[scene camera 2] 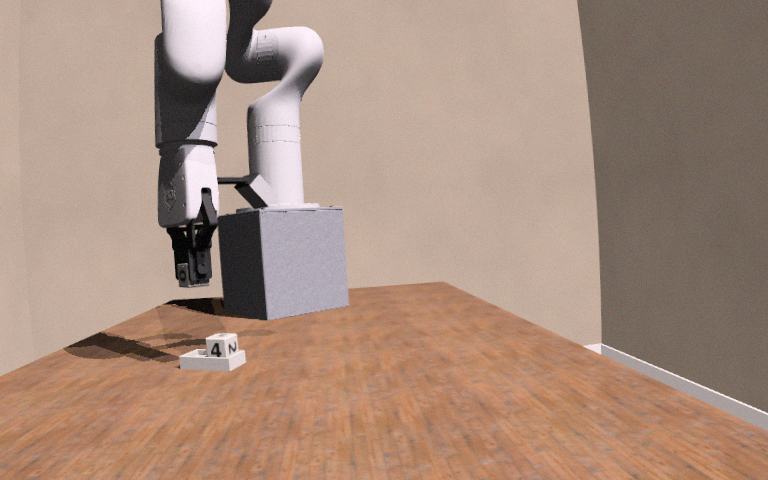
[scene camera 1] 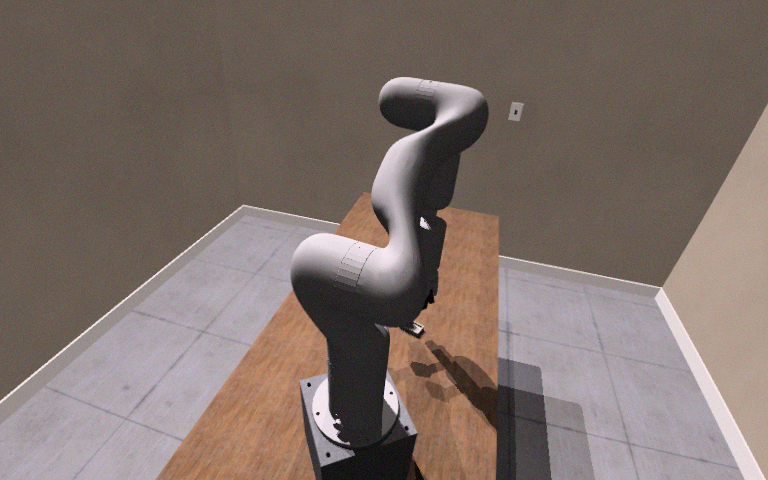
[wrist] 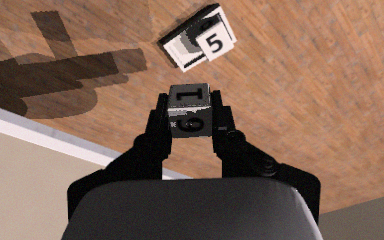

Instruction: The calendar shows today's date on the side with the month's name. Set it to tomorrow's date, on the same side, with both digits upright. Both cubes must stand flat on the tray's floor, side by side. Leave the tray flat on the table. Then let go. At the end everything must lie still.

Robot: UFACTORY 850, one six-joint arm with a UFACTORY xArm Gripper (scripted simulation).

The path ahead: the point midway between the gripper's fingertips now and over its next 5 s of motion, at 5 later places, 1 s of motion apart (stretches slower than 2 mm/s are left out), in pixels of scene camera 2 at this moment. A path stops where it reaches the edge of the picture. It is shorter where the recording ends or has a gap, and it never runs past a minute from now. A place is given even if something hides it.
My gripper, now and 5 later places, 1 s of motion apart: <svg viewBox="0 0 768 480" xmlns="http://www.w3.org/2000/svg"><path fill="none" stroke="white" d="M193 279L194 279L198 321L198 325L200 339L200 346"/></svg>
